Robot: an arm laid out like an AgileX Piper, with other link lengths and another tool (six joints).
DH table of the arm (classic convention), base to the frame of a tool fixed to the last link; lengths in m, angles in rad. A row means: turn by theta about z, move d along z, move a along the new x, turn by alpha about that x. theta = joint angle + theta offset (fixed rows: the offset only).
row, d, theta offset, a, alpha
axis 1, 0.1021, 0, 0, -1.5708
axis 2, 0, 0.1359, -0.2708, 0
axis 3, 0, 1.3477, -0.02, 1.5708
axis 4, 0.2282, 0, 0, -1.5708
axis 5, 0, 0, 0, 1.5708
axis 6, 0.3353, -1.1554, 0.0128, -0.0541
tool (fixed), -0.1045, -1.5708, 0, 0
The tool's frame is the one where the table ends.
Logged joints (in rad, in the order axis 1, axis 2, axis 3, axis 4, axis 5, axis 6), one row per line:
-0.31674, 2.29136, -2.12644, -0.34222, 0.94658, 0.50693
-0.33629, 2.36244, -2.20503, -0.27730, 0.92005, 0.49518
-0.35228, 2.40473, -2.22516, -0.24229, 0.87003, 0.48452
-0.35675, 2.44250, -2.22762, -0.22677, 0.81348, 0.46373
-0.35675, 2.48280, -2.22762, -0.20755, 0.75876, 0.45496
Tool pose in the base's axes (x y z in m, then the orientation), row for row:
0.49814, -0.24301, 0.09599, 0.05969, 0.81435, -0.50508, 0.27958
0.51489, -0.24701, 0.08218, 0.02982, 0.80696, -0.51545, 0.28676
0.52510, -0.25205, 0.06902, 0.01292, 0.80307, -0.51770, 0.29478
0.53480, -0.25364, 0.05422, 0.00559, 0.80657, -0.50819, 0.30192
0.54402, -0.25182, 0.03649, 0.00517, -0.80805, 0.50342, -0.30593
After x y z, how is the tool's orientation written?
As a quaternion, w x y z.
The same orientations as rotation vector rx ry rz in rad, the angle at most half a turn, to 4 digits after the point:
2.4655, -1.5292, 0.8464
2.4881, -1.5893, 0.8842
2.5024, -1.6132, 0.9185
2.5249, -1.5909, 0.9451
-2.5302, 1.5764, -0.9580

